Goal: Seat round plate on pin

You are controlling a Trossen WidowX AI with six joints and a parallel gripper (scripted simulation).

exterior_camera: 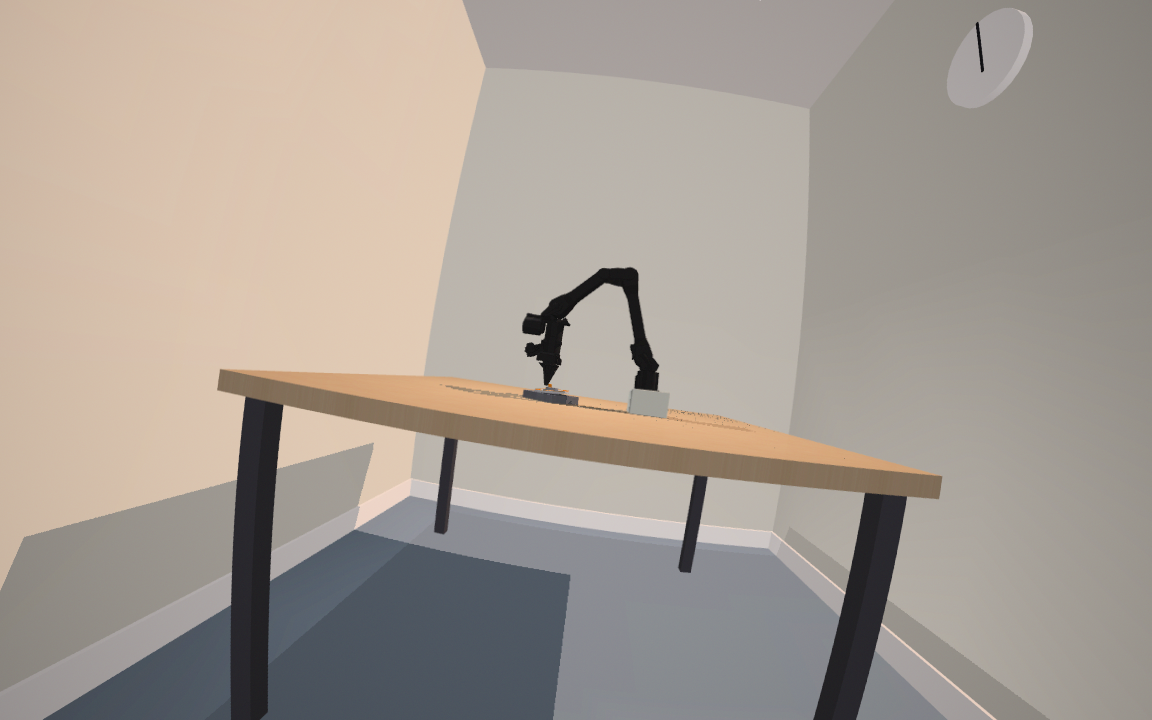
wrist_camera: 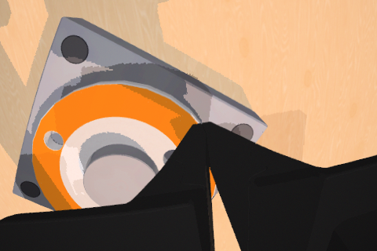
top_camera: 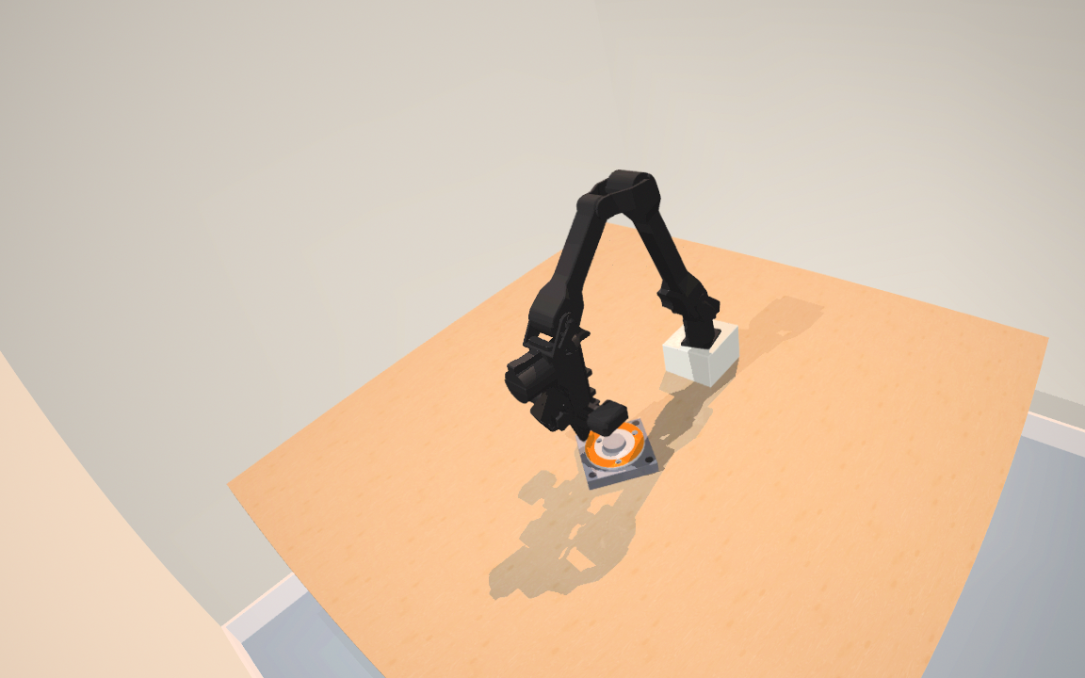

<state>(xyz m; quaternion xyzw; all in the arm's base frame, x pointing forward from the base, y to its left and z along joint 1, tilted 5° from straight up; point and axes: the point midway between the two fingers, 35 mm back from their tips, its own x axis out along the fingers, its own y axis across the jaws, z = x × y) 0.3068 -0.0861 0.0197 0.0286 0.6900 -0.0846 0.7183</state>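
The round plate lies 3 cm to the left of my gripper tip, 2 cm behind it and 1 cm below it. Round my gripper tip: grey square base: 5 cm to the left, 2 cm below, 2 cm behind.
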